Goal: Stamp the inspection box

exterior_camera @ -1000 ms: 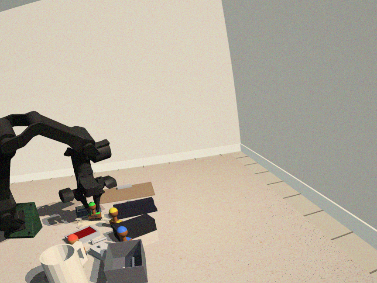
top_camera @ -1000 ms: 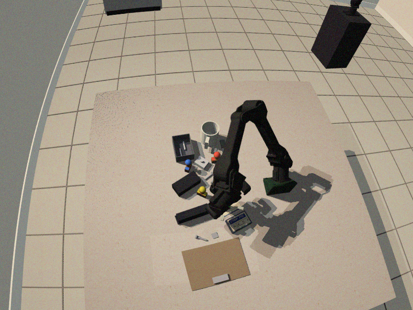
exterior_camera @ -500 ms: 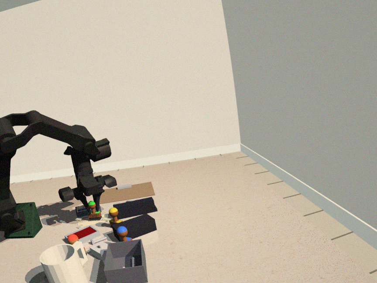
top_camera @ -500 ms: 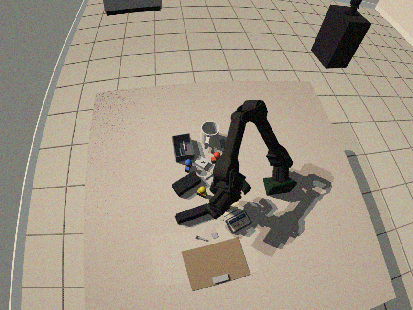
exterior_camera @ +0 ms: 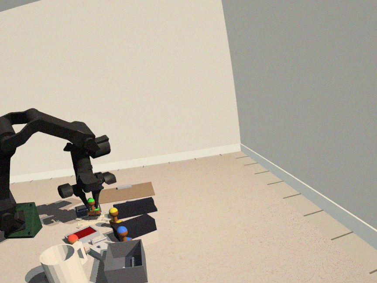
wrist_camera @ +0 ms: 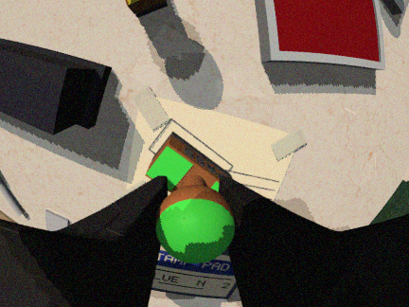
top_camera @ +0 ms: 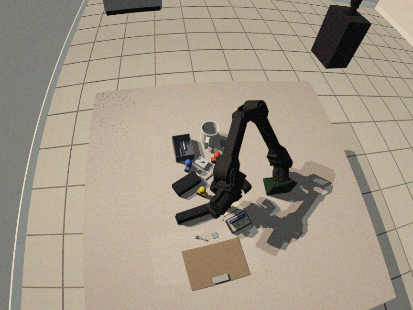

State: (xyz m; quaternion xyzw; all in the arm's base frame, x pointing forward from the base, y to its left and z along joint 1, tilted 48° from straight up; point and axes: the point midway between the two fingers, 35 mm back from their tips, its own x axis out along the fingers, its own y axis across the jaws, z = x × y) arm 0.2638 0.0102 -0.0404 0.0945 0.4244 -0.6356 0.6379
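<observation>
The cream card is 4 cm below my gripper tip and 1 cm behind it. Also, from my gripper tip: yellow stamp: 8 cm to the right, 7 cm ahead, 2 cm below; green stamp: right at my gripper tip; blue-labelled tin: 8 cm to the left, 3 cm behind, 2 cm below.
</observation>
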